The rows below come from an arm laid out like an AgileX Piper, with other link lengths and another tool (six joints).
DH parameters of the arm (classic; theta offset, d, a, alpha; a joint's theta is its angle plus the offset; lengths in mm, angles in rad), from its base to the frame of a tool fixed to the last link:
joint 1: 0 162.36 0 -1.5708
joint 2: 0.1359 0 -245.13 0
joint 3: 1.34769 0 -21.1 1.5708
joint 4: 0 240.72 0 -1.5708
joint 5: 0 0 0 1.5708
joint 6: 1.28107 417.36 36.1 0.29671
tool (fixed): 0 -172.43 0 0
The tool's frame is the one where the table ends.
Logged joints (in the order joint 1, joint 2, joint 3, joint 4, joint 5, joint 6), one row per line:
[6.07 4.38 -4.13 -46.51 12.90 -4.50]
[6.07 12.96 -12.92 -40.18 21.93 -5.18]
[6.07 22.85 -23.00 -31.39 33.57 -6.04]
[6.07 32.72 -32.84 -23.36 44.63 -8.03]
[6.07 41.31 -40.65 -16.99 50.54 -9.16]
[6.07 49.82 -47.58 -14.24 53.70 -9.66]
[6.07 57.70 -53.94 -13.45 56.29 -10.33]
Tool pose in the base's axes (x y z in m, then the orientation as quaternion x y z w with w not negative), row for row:
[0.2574 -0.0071 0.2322 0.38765 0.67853 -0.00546 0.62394]
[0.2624 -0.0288 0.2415 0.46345 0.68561 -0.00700 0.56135]
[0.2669 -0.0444 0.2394 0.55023 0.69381 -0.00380 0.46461]
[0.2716 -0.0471 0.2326 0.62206 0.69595 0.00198 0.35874]
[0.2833 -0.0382 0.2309 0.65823 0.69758 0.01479 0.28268]
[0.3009 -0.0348 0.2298 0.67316 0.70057 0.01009 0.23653]
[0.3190 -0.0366 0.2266 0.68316 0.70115 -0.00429 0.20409]
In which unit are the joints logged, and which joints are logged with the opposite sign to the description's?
The joints are logged in degrees. Opposite sign: joint 1, joint 6.
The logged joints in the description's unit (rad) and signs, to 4 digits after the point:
[-0.1059 0.0764 -0.0721 -0.8118 0.2251 0.0785]
[-0.1059 0.2262 -0.2255 -0.7013 0.3828 0.0904]
[-0.1059 0.3988 -0.4014 -0.5479 0.5859 0.1054]
[-0.1059 0.5711 -0.5732 -0.4077 0.7789 0.1401]
[-0.1059 0.7210 -0.7095 -0.2965 0.8821 0.1599]
[-0.1059 0.8695 -0.8304 -0.2485 0.9372 0.1686]
[-0.1059 1.0071 -0.9414 -0.2347 0.9824 0.1803]

